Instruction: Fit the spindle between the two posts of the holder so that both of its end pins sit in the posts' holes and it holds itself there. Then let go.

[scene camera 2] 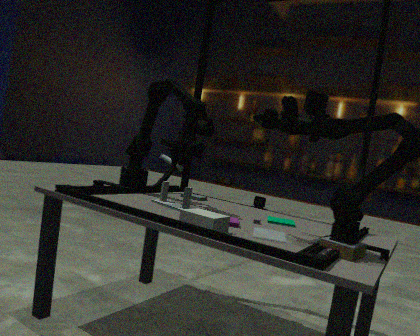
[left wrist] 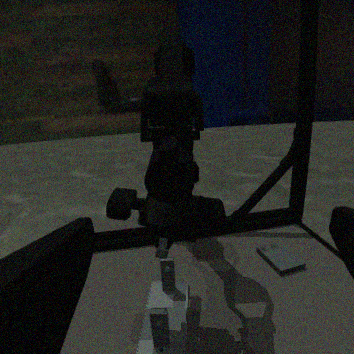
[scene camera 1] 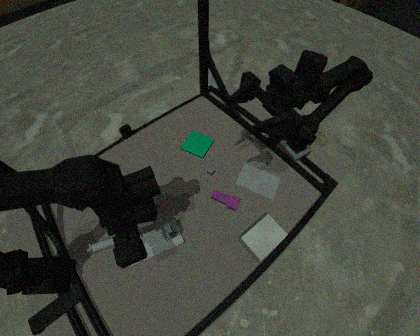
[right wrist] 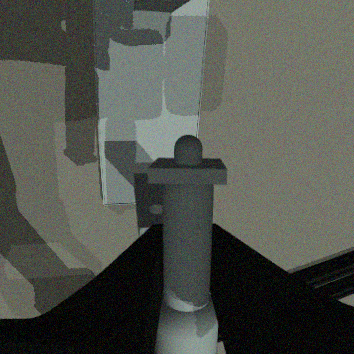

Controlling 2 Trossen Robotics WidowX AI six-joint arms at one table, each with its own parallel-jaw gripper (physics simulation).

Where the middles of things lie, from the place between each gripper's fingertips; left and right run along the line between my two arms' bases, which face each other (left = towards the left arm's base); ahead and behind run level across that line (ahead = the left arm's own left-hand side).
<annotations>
The pale flat sheet [scene camera 1: 251, 178] is 360 mm below my left hand, 130 mm to the left of it and 40 mm ahead of it. The rest, counted from my left hand: pale grey base plate [scene camera 1: 156, 241] 360 mm below, 300 mm to the right, 50 mm ahead.
Now: the pale grey base plate 3 cm to the left of my right hand and 14 cm below it. From my right hand the other things lie so: pale flat sheet 1 cm behind, 46 cm to the left, 14 cm below.
</annotations>
